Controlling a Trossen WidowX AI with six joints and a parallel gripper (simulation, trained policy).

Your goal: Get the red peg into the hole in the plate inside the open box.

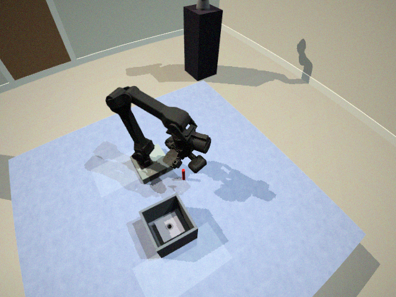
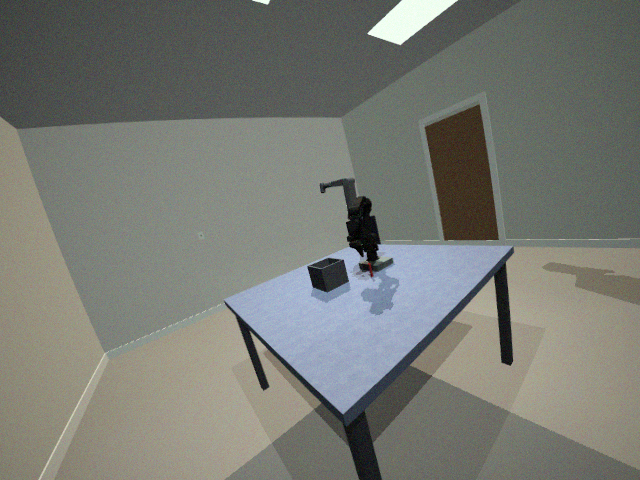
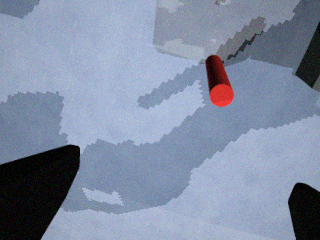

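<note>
My gripper tip is 10 mm past the red peg, 20 mm to the left of it and 100 mm above it. Round my gripper tip: grey plate: 160 mm ahead, 190 mm to the right, 90 mm below.
</note>
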